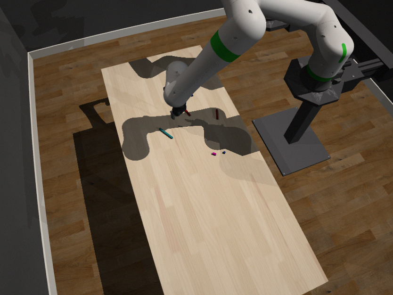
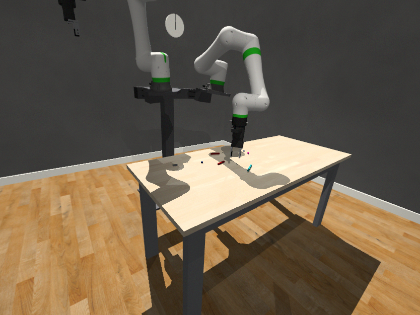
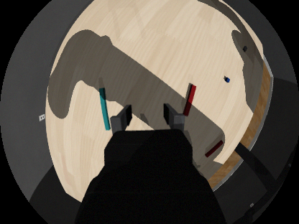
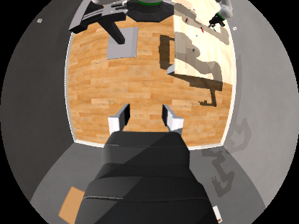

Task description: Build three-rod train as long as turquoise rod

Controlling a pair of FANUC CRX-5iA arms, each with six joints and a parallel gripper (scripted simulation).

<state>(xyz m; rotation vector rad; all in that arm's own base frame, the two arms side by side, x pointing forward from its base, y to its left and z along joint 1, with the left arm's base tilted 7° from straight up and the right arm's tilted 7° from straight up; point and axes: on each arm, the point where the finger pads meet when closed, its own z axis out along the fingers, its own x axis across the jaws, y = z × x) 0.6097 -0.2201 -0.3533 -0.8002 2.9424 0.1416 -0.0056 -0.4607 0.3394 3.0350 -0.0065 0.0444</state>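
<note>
Right now my left hand is 80 mm short of the turquoise rod, 60 mm to the right of it and 80 mm above it. From my left hand the other things lie so: grey rod 180 mm behind, 340 mm to the right, 80 mm below; magenta rod 140 mm behind, 270 mm to the left, 80 mm below.
</note>
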